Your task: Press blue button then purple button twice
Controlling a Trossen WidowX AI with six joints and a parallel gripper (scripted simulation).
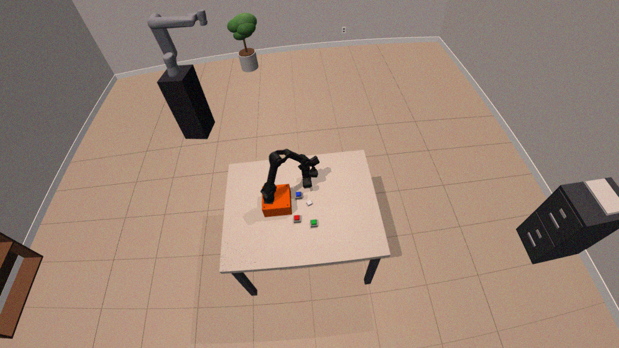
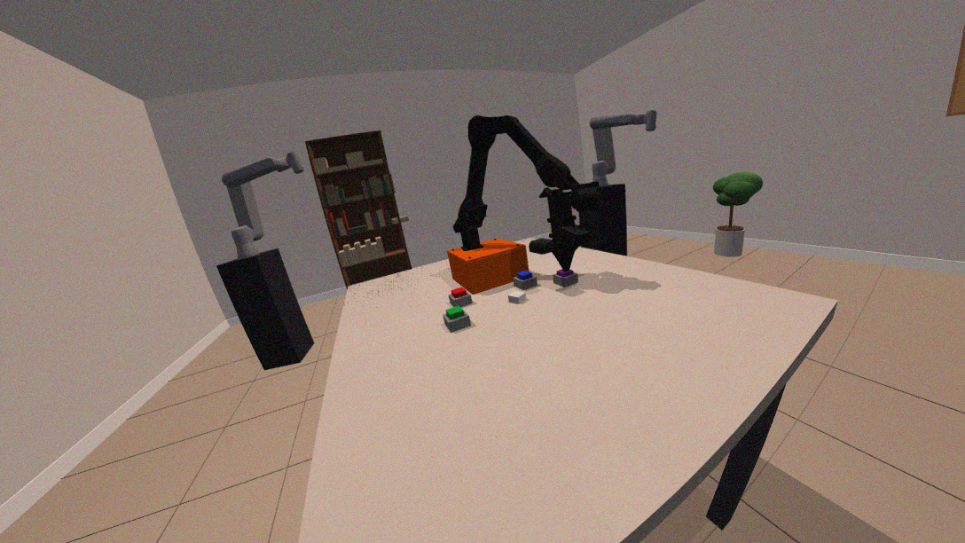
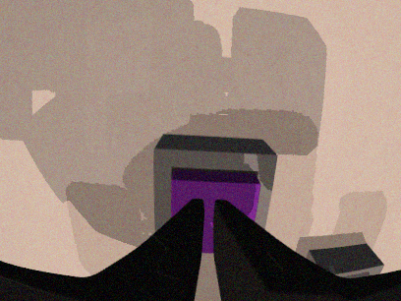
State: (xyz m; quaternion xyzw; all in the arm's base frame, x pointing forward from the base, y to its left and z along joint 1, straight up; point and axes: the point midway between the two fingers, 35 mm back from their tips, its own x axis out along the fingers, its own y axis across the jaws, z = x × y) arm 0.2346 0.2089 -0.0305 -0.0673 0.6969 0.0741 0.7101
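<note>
My gripper tip is now 10 mm above the purple button. The rest, counted from my gripper tip: red button: 290 mm to the right, 40 mm behind; blue button: 100 mm to the right, 50 mm behind; small white block: 160 mm to the right, 30 mm below, 30 mm ahead.
</note>
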